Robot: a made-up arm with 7 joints.
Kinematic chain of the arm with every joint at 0, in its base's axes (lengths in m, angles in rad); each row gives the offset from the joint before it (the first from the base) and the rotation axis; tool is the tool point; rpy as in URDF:
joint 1: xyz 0 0 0.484 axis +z
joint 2: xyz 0 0 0 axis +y
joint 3: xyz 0 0 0.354 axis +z
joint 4: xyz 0.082 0 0 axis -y
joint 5: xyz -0.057 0 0.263 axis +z
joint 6: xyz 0 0 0 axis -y
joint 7: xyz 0.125 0 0 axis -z
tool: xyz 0 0 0 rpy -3.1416 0 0
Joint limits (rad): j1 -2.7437..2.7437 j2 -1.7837..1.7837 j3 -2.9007..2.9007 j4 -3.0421..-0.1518 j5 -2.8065..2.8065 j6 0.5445..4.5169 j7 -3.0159..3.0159
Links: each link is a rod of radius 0.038 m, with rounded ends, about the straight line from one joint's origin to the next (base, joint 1, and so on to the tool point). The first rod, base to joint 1, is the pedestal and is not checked.
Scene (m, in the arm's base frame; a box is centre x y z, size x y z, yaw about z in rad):
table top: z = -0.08
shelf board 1: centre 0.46 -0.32 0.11 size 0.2 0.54 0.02 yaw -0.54
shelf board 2: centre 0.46 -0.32 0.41 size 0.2 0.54 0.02 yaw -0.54
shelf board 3: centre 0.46 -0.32 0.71 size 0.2 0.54 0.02 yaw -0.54
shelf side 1: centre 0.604 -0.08 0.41 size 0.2 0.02 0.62 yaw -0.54
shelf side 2: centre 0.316 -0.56 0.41 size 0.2 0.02 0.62 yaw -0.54
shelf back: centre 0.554 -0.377 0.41 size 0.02 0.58 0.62 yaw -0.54
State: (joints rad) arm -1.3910 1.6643 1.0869 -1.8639 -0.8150 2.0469 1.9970
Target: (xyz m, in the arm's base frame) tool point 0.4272 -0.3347 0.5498
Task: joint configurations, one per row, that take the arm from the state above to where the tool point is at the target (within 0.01 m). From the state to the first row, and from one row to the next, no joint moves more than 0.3 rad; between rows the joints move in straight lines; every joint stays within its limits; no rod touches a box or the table.
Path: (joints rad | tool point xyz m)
1: -1.4806 1.6229 1.0170 -2.0843 -0.8283 1.9900 1.9970 | 0.4268 -0.1995 0.2637
2: -1.5703 1.5814 0.9472 -2.3048 -0.8416 1.9331 1.9970 | 0.3620 -0.1613 0.2627
3: -1.6599 1.5400 0.8773 -2.5252 -0.8549 1.8763 1.9970 | 0.2926 -0.1224 0.2724
4: -1.8160 1.5209 1.1130 -2.5732 -0.9050 1.9596 1.9970 | 0.3067 -0.1669 0.3632
5: -1.9720 1.5019 1.3487 -2.6212 -0.9550 2.0428 1.9970 | 0.2905 -0.2056 0.4582
6: -2.1281 1.4828 1.5843 -2.6691 -1.0050 2.1261 1.9970 | 0.2487 -0.2277 0.5498
7: -1.9785 1.4607 1.5569 -2.4450 -0.9647 2.1329 1.9970 | 0.3101 -0.2710 0.5475
8: -1.8288 1.4386 1.5294 -2.2208 -0.9244 2.1397 1.9970 | 0.3701 -0.3068 0.5469
9: -1.6792 1.4165 1.5019 -1.9967 -0.8841 2.1465 1.9970 | 0.4272 -0.3347 0.5498

